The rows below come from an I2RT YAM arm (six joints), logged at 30 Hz.
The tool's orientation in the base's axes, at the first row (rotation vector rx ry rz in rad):
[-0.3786, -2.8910, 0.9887]
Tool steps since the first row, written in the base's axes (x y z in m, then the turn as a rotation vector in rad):
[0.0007, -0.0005, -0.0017, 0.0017, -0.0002, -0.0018]
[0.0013, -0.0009, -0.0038, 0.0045, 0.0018, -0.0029]
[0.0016, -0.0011, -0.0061, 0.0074, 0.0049, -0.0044]
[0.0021, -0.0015, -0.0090, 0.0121, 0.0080, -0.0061]
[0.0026, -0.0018, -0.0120, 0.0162, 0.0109, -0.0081]
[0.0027, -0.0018, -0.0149, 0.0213, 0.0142, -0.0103]
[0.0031, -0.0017, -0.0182, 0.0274, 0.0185, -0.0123]
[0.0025, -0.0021, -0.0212, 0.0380, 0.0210, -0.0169]
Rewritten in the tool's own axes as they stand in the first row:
[-0.0008, 0.0008, 0.0015, -0.0017, 0.0013, 0.0013]
[-0.0014, 0.0019, 0.0034, -0.0038, 0.0041, 0.0006]
[-0.0017, 0.0032, 0.0053, -0.0058, 0.0080, -0.0004]
[-0.0022, 0.0048, 0.0077, -0.0096, 0.0124, -0.0016]
[-0.0027, 0.0065, 0.0102, -0.0128, 0.0167, -0.0023]
[-0.0028, 0.0083, 0.0125, -0.0168, 0.0216, -0.0032]
[-0.0031, 0.0105, 0.0150, -0.0216, 0.0274, -0.0050]
[-0.0025, 0.0119, 0.0177, -0.0312, 0.0344, -0.0043]

